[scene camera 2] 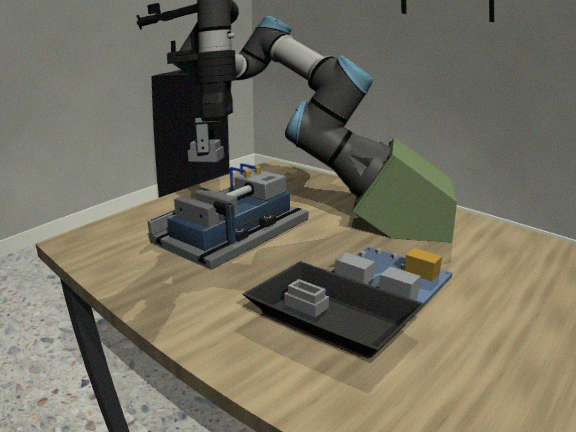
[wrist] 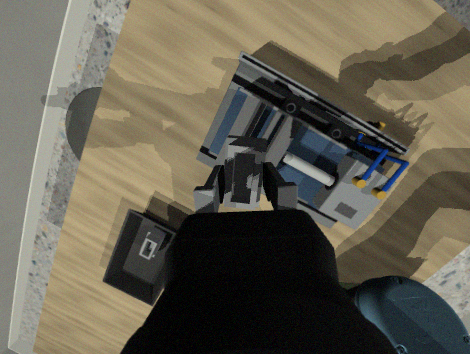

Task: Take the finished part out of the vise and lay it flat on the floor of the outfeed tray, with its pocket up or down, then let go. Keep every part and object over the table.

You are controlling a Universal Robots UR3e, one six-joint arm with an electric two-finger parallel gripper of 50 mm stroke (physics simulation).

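Frame: origin at the arm's base, x down, y left, z ahead, level; metres.
Seen in the pictures: gripper, between the fingertips: [scene camera 2: 206, 150] [wrist: 243, 175]; arm's base, origin of its link: [scene camera 2: 374, 172].
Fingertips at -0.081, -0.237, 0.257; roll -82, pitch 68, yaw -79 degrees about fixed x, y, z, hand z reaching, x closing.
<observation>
Offsets run from my fingertips to a thing's middle, as dx, dy, dz. "pt": to the spot under its first point.
The finished part {+0.000, -0.002, +0.001} [scene camera 2: 212, 155] [wrist: 245, 175] is a light grey stepped block, held above the table and clear of the vise. My gripper [scene camera 2: 204, 145] [wrist: 243, 175] is shut on it, one finger on each side. In the scene view the part looks about level; which way its pocket faces cannot be told. The vise {+0.148, -0.012, -0.078} [scene camera 2: 192, 232] [wrist: 312, 137], blue and grey, stands below with a gap between its jaws. The black outfeed tray [scene camera 2: 360, 322] [wrist: 120, 265] stands apart from the vise, nearer the scene camera. Another grey part {+0.168, +0.277, +0.128} [scene camera 2: 306, 302] [wrist: 147, 248] stands in it, pocket up.
A blue plate {pt +0.189, +0.456, -0.050} [scene camera 2: 442, 281] beyond the tray holds two grey blocks {+0.172, +0.305, +0.007} [scene camera 2: 354, 267] {+0.172, +0.394, +0.023} [scene camera 2: 400, 283] and an orange block {+0.172, +0.411, -0.065} [scene camera 2: 423, 264]. Blue bent pipes {pt +0.111, -0.064, -0.163} [scene camera 2: 231, 177] [wrist: 397, 175] rise at the vise's rear. A green pedestal [scene camera 2: 412, 200] supports the arm.
</observation>
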